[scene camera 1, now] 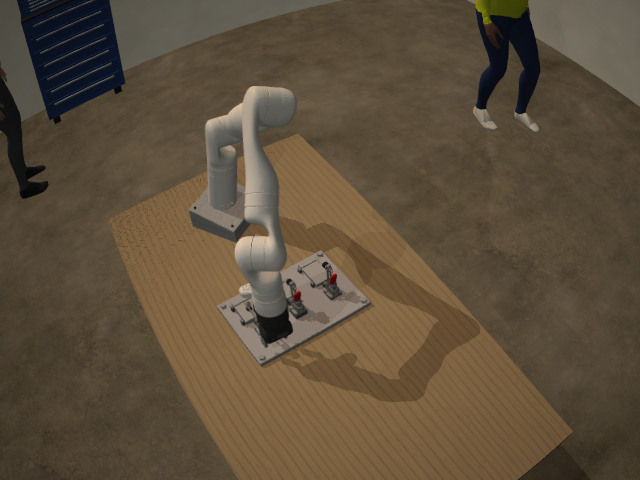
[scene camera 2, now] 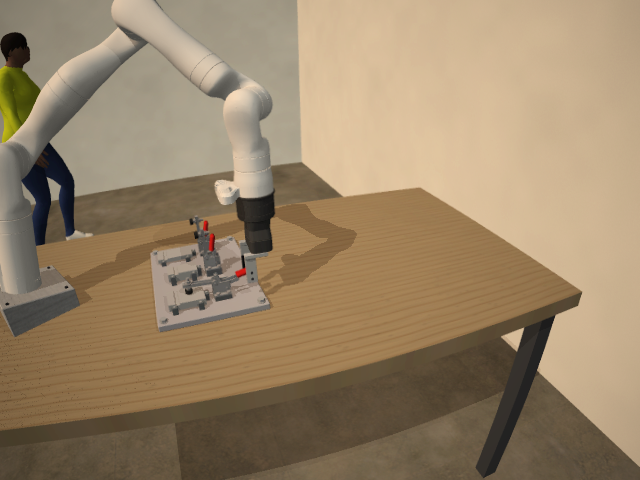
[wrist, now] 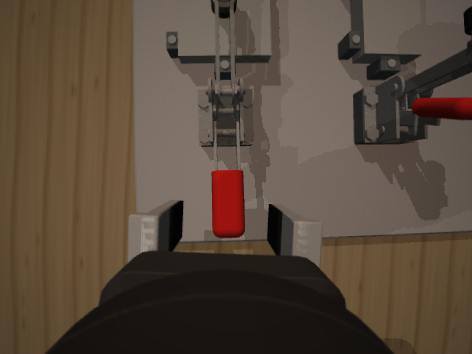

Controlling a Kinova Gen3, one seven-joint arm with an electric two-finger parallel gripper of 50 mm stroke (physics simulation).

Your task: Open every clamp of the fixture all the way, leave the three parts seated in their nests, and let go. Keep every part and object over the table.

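Frame: origin at the arm's base, x ahead, y left, z up, level; millimetres.
Where they show: gripper, between the fingertips: point(scene camera 1: 274, 340) point(scene camera 2: 250, 275) point(wrist: 225, 220); arm's base, origin of its link: point(scene camera 1: 222, 199) point(scene camera 2: 23, 285).
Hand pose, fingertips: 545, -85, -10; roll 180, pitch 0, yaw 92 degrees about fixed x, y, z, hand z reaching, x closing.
Note:
Things, the pixels of their top centre, and the offset from my fingertips, as dx, dy, dz. "spot": a spot on its surface instead. Level surfaces: height alone.
- middle clamp, a spot on its surface: point(wrist: 390, 115) point(scene camera 2: 213, 259) point(scene camera 1: 294, 306) spot: -71, +95, +0
- middle part, centre of its top: point(scene camera 2: 181, 268) point(scene camera 1: 282, 288) -149, +98, -11
- far part, centre of its top: point(scene camera 2: 174, 252) point(scene camera 1: 314, 270) -169, +206, -21
- wooden table, height of its surface: dz -52
- middle clamp's upright handle, a spot on its surface: point(wrist: 442, 108) spot: -67, +97, +46
The fixture plate point(scene camera 1: 338, 316) point(scene camera 2: 242, 305) point(wrist: 165, 165) carries three clamps. The near clamp point(scene camera 2: 222, 285) point(wrist: 226, 122) is closed: its arm lies flat over the near part point(scene camera 2: 188, 300), and its red handle point(scene camera 2: 240, 272) point(wrist: 228, 202) points outward, low. The middle clamp point(scene camera 1: 298, 308) point(scene camera 2: 211, 263) point(wrist: 390, 115) and far clamp point(scene camera 1: 332, 290) point(scene camera 2: 203, 243) have raised arms and upright red handles. The middle part point(scene camera 2: 183, 274) and far part point(scene camera 1: 315, 272) point(scene camera 2: 175, 256) lie in their nests. My gripper point(scene camera 2: 248, 269) point(wrist: 225, 220) is open, its fingers either side of the near handle, nothing gripped.
The wooden table point(scene camera 1: 361, 413) point(scene camera 2: 387, 289) extends beyond the fixture on all sides. The arm's base block point(scene camera 1: 214, 223) point(scene camera 2: 41, 299) stands behind the fixture. The middle clamp's upright handle point(wrist: 442, 108) is to the right in the wrist view. A person point(scene camera 1: 509, 51) point(scene camera 2: 20, 98) stands off the table.

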